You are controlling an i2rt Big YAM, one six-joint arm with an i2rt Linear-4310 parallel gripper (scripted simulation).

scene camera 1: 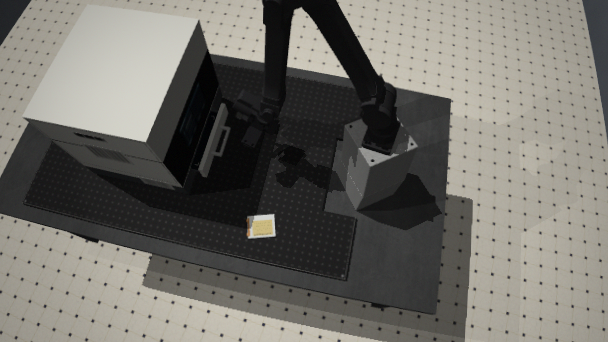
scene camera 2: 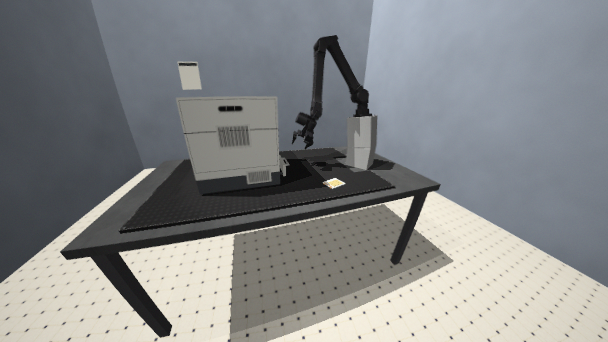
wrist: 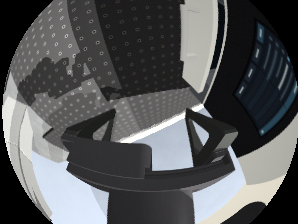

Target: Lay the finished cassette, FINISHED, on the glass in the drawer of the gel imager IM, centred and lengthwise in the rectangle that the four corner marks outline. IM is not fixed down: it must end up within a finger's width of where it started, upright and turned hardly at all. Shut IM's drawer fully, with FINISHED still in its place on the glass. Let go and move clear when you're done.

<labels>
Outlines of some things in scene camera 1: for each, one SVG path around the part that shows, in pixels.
A gel imager IM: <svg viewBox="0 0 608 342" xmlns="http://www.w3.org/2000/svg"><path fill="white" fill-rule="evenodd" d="M87 4L53 60L22 117L95 174L189 194L196 172L201 173L203 177L207 177L213 157L222 157L231 129L224 126L228 111L226 104L221 103L220 105L223 96L199 19ZM227 130L220 153L215 152L222 130Z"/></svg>
</labels>
